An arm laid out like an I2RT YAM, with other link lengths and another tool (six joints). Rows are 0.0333 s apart.
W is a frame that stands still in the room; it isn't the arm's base.
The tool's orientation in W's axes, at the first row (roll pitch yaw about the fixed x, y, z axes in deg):
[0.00, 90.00, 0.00]
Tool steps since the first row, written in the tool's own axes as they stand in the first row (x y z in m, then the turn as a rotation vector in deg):
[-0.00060, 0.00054, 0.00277, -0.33, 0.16, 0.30]
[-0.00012, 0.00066, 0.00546, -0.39, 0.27, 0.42]
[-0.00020, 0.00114, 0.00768, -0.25, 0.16, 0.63]
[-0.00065, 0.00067, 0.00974, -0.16, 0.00, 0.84]
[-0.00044, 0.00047, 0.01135, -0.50, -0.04, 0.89]
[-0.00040, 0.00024, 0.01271, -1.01, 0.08, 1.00]
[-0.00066, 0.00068, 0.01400, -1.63, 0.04, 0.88]
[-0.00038, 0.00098, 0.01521, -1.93, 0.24, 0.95]
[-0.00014, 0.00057, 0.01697, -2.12, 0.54, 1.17]
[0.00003, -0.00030, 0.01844, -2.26, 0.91, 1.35]
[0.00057, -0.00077, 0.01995, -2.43, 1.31, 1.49]
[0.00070, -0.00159, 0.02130, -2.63, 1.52, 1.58]
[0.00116, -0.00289, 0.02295, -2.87, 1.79, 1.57]
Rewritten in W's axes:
[0.00277, 0.00054, 0.00060, 0.30, 0.16, 0.33]
[0.00546, 0.00066, 0.00012, 0.42, 0.27, 0.39]
[0.00768, 0.00114, 0.00020, 0.63, 0.16, 0.25]
[0.00974, 0.00067, 0.00065, 0.84, 0.00, 0.16]
[0.01135, 0.00047, 0.00044, 0.89, -0.04, 0.50]
[0.01271, 0.00024, 0.00040, 1.00, 0.08, 1.01]
[0.01400, 0.00068, 0.00066, 0.88, 0.04, 1.63]
[0.01521, 0.00098, 0.00038, 0.95, 0.24, 1.93]
[0.01697, 0.00057, 0.00014, 1.17, 0.54, 2.12]
[0.01844, -0.00030, -0.00003, 1.35, 0.91, 2.26]
[0.01995, -0.00077, -0.00057, 1.49, 1.31, 2.43]
[0.02130, -0.00159, -0.00070, 1.58, 1.52, 2.63]
[0.02295, -0.00289, -0.00116, 1.57, 1.79, 2.87]

